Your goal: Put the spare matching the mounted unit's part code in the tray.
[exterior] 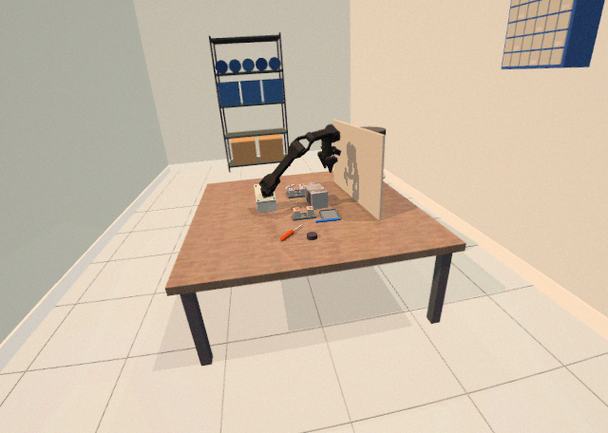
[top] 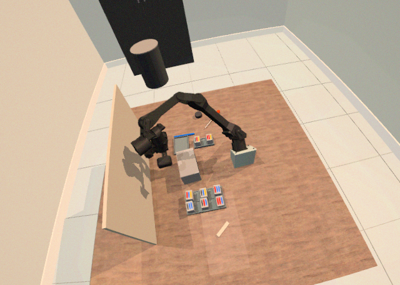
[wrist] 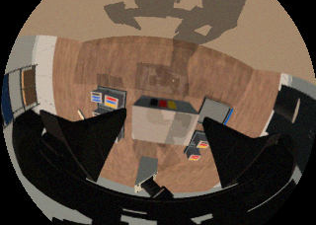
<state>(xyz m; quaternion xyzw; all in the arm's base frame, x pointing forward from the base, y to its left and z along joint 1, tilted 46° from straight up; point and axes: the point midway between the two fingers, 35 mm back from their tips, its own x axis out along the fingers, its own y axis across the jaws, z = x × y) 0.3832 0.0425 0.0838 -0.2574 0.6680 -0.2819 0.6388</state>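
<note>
Now: the small holder 21 cm behind my gripper tip, 16 cm to the right of it and 19 cm below it. The rest, counted from my gripper tip: grey tray: 7 cm behind, 20 cm to the right, 20 cm below; then mounted unit: 8 cm behind, 15 cm below; then beige panel: 16 cm ahead, 2 cm to the right, 2 cm above.
</note>
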